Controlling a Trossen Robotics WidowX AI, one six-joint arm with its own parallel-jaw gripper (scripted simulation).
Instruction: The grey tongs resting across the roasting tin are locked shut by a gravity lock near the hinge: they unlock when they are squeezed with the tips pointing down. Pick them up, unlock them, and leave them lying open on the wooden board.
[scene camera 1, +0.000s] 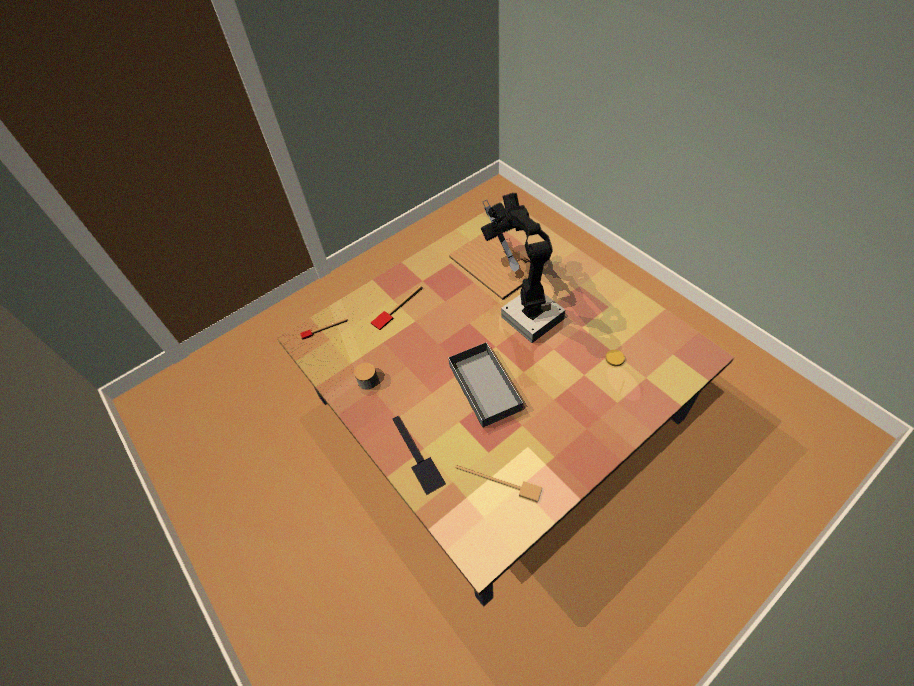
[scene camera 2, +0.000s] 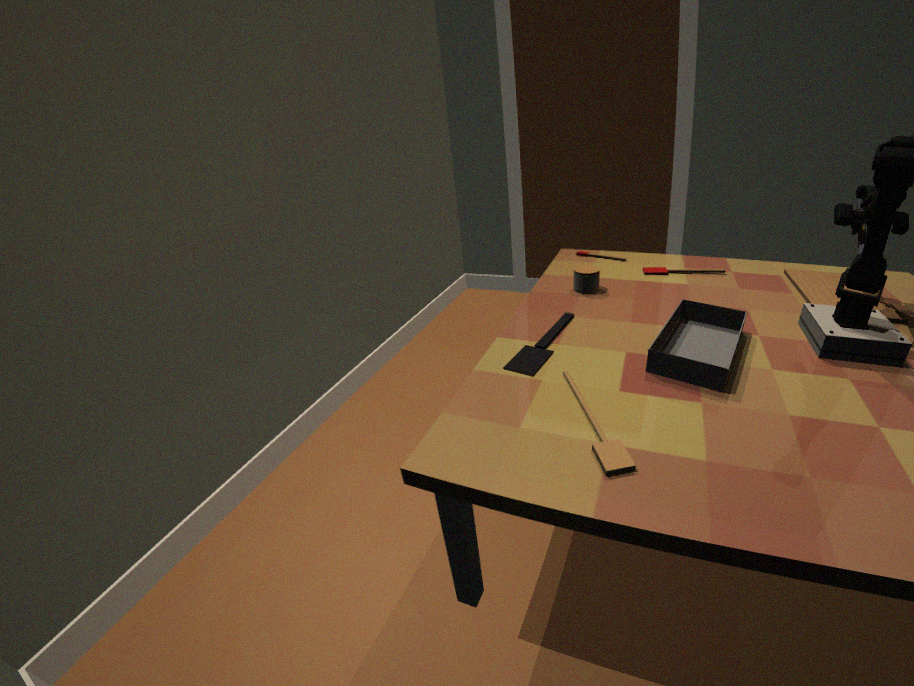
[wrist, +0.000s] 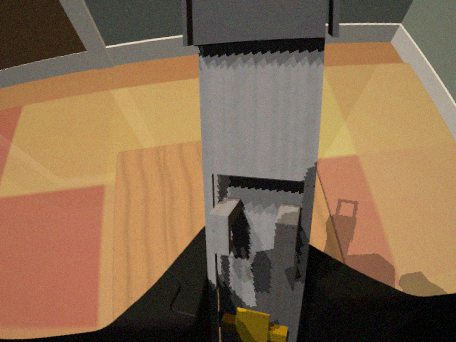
In view: the gripper (scene camera 2: 855, 234), a round wooden-topped pot (scene camera 2: 586, 278), a wooden spatula (scene camera 2: 612, 456), a black spatula (scene camera 2: 529, 360), a wooden board (scene camera 1: 487, 261) and a roasting tin (scene camera 2: 697, 345).
The black spatula also shows in scene camera 1 (scene camera 1: 426, 472). The gripper shows as well in the wrist view (wrist: 237, 234). The wooden board is seen too in scene camera 2 (scene camera 2: 817, 287) and in the wrist view (wrist: 159, 208). The wrist view does not show the round wooden-topped pot: it is out of frame. The wrist view misses the wooden spatula: it is out of frame.
